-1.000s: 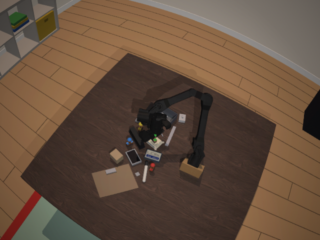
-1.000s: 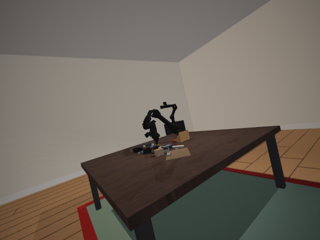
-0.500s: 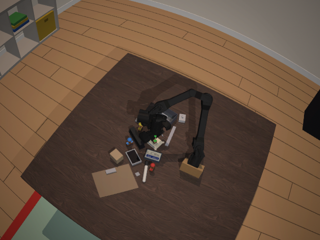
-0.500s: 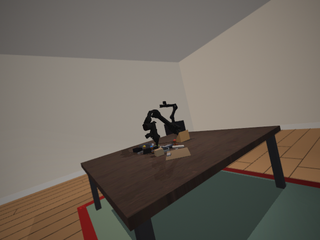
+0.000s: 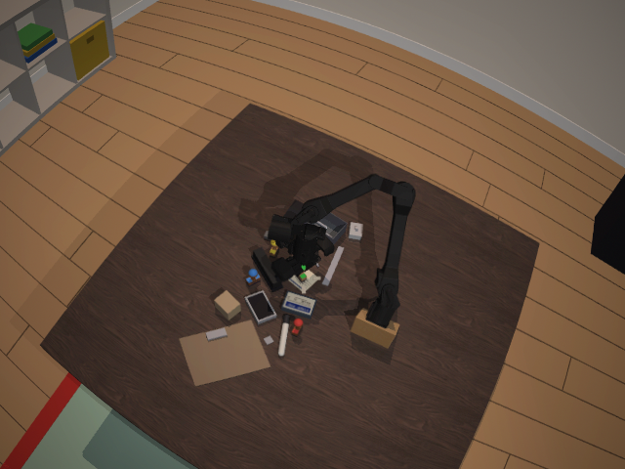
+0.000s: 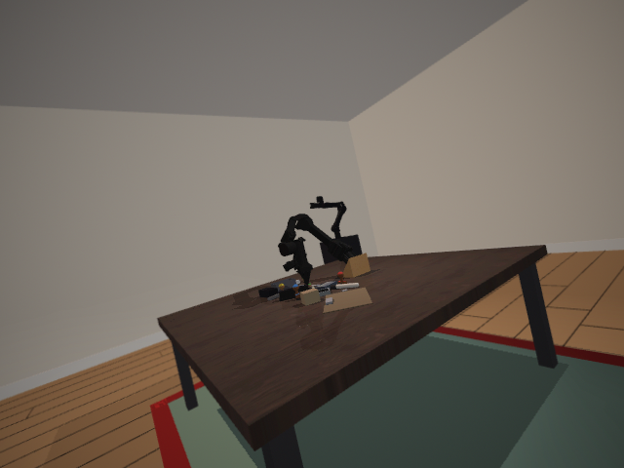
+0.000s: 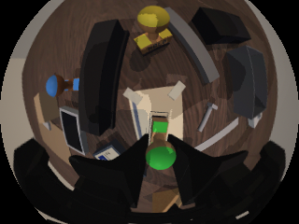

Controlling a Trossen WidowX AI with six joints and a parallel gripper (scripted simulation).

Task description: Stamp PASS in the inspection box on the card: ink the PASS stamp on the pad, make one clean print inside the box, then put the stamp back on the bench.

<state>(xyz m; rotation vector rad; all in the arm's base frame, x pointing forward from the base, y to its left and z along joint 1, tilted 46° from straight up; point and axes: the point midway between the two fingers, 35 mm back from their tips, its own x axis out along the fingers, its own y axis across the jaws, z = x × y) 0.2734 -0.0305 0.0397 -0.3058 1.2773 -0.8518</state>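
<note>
My gripper tip is now right at the green-knobbed stamp. Also, from my gripper tip: cream card 3 cm below; then black bar 9 cm ahead, 4 cm to the left, 1 cm below; then blue-labelled box 5 cm behind, 9 cm to the left, 1 cm below.
</note>
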